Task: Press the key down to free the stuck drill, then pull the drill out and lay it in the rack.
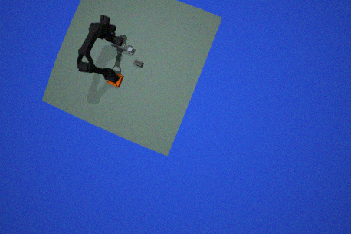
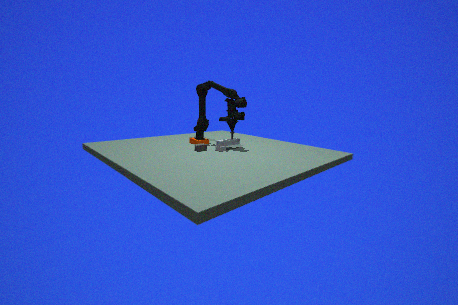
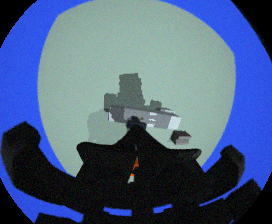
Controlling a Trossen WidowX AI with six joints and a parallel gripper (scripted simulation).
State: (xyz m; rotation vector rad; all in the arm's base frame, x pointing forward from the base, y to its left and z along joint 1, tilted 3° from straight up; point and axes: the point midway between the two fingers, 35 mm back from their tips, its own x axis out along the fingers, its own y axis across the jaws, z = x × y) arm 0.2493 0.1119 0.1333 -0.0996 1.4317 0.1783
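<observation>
Right now my gripper tip is 1 cm short of the tan drill, 6 cm to the left of it and 7 cm above it. The rest, counted from my gripper tip: grey housing block 4 cm to the right, 8 cm below.
</observation>
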